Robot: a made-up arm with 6 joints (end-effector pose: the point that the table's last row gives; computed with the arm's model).
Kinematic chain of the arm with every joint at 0, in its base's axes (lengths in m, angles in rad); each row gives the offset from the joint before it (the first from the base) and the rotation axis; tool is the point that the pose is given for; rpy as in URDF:
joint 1: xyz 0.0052 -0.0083 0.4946 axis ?
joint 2: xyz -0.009 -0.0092 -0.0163 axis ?
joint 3: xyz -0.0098 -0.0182 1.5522 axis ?
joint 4: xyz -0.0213 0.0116 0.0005 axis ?
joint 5: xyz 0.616 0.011 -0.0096 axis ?
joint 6: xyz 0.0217 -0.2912 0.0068 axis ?
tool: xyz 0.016 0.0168 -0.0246 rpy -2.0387 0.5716 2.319
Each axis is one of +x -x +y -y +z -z.
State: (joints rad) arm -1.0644 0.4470 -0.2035 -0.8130 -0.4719 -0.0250
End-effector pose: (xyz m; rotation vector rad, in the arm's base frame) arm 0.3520 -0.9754 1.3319 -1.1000 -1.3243 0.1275
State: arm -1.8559 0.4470 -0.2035 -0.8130 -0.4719 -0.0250
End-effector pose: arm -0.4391 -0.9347 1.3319 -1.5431 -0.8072 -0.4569
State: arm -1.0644 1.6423 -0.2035 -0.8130 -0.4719 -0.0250
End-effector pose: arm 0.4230 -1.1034 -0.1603 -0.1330 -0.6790 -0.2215
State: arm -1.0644 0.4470 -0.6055 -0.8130 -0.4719 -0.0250
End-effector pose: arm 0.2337 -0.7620 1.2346 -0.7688 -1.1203 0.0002
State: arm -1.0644 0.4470 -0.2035 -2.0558 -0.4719 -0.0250
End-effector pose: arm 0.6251 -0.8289 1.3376 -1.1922 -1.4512 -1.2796
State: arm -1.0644 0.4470 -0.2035 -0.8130 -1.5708 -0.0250
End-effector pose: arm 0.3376 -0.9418 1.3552 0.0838 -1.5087 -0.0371
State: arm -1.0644 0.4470 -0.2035 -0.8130 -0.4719 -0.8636
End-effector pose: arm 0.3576 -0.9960 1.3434 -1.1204 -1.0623 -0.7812
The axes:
joint 1: +z
joint 2: +y
joint 3: -y
joint 4: -x
joint 5: -y
joint 6: -x

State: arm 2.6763 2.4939 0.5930 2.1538 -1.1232 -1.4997
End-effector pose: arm -0.8869 0.3324 -1.4254 -0.1062 0.0029 -0.7899
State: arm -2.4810 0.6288 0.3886 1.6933 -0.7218 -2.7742
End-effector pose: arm -1.2449 -0.9945 1.8637 -2.3731 1.2215 -0.6853
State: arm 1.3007 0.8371 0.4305 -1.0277 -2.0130 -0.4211
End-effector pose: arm 0.5326 1.4718 1.0804 1.7305 -0.2089 1.5597
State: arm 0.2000 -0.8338 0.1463 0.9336 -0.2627 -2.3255
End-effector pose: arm -0.9409 -0.3699 2.1740 0.9298 2.7926 0.7179
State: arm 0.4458 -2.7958 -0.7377 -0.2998 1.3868 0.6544
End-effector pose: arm -0.5589 -0.6014 -0.4055 1.8188 0.1168 1.8469
